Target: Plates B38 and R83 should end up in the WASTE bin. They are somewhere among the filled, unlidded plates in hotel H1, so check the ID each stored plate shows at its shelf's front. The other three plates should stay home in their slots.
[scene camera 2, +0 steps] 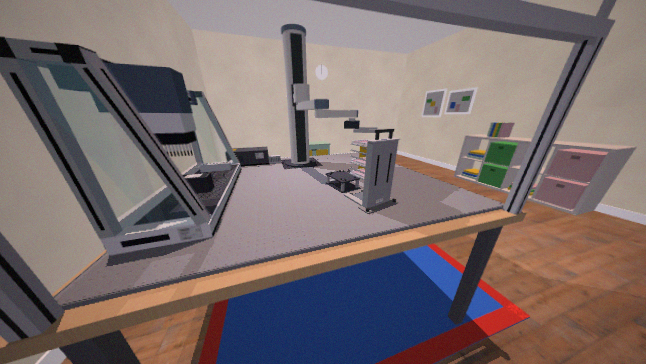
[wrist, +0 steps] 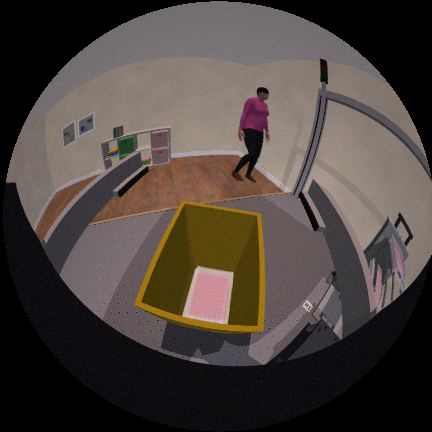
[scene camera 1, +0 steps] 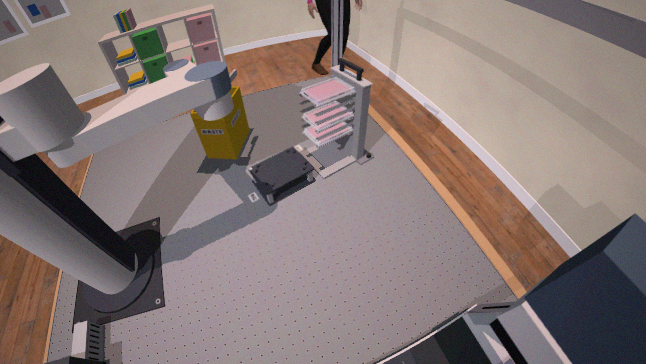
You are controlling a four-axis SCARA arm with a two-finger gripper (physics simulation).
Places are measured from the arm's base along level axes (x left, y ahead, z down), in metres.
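Pixels of known places: gripper, between the fingertips: [scene camera 2: 378, 129] [wrist: 222, 167]; arm's base, origin of its link: [scene camera 2: 300, 164] [scene camera 1: 120, 272].
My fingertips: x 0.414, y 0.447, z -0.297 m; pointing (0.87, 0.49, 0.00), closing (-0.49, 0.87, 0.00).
Observation:
For each thing: its top centre in the pictures, then the offset to it from my fingertips. "pt": a spot on its surface instead.
- yellow WASTE bin, centre of its top: [wrist: 210, 252] [scene camera 1: 215, 99] dx -0.021, dy -0.012, dz +0.084 m
- pink-filled plate, centre of its top: [wrist: 210, 293] dx -0.021, dy -0.003, dz +0.249 m
- upper plate, centre of its top: [scene camera 1: 327, 88] [scene camera 2: 368, 141] dx -0.245, dy +0.295, dz +0.018 m
- middle plate, centre of its top: [wrist: 377, 281] [scene camera 1: 327, 113] dx -0.245, dy +0.295, dz +0.103 m
- lower plate, a spot on its surface: [scene camera 1: 328, 133] pt dx -0.285, dy +0.279, dz +0.145 m
- low dark platform, centre of its top: [wrist: 316, 355] [scene camera 1: 280, 165] [scene camera 2: 342, 173] dx -0.285, dy +0.125, dz +0.214 m
- large enclosed instrument, a spot on its surface: [scene camera 2: 150, 90] pt dx -0.935, dy +0.331, dz -0.148 m
My gripper [scene camera 2: 366, 130] [wrist: 222, 167] is open and empty, high over the yellow WASTE bin [scene camera 1: 220, 142] [wrist: 222, 209]. In the wrist view its two fingers stand wide apart on either side of the bin's mouth. A pink-filled plate [wrist: 210, 295] lies flat inside on the bin's floor; its ID cannot be read, and whether another lies beneath it cannot be told. Hotel H1 [scene camera 1: 362, 120] [scene camera 2: 381, 172] holds an upper plate [scene camera 1: 327, 91], a middle plate [scene camera 1: 327, 115] and a lower plate [scene camera 1: 328, 133], all pink-filled. Their IDs are not readable here.
A low dark platform [scene camera 1: 282, 167] [scene camera 2: 342, 176] stands beside the hotel's foot. A large enclosed instrument [scene camera 2: 150, 90] stands at the other end of the table. The arm's column [scene camera 2: 295, 100] rises behind the platform. A person [wrist: 255, 120] is beyond the table.

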